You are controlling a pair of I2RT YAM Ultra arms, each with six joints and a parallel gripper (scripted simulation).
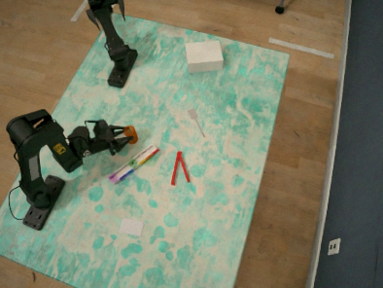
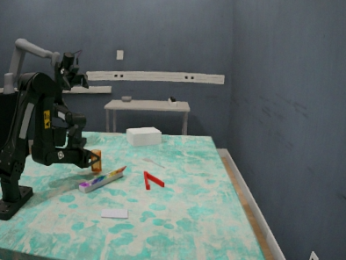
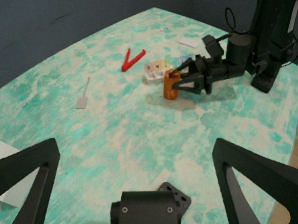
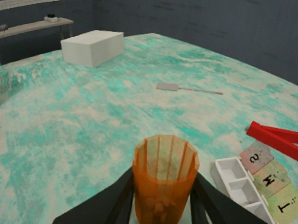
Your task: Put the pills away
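My right gripper is now 30 mm above the orange pill bottle. Round my right hand: white box (120 mm ahead, 470 mm to the left, 40 mm below); lid (10 mm ahead, 170 mm to the right, 40 mm below); white card (140 mm ahead, 310 mm to the right, 60 mm below).
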